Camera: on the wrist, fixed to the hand. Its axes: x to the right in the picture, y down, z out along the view.
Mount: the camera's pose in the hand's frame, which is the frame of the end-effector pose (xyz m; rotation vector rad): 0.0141 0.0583 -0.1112 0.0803 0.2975 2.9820
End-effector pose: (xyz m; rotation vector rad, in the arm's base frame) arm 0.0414 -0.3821 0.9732 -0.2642 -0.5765 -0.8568
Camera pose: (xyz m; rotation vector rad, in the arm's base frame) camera 0.1349 -0.4031 0.8909 -0.5283 0.4347 1.9854
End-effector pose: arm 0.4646 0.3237 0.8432 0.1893 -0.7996 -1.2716
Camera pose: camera 0.5805 0.2970 0.8006 -0.6277 -0.1238 1.5806
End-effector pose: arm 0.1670 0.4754 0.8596 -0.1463 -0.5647 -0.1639
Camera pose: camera 0.2478 0.5104 0.7690 -0.7003 0.4068 2.6632
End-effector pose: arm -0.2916 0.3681 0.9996 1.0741 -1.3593 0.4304
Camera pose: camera -0.2714 0.4823 1.0497 1.6497 1.3053 -2.0699
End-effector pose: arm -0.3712 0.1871 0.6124 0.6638 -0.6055 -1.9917
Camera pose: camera -0.2679 0.1315 0.5656 -0.2784 -0.5498 0.9086
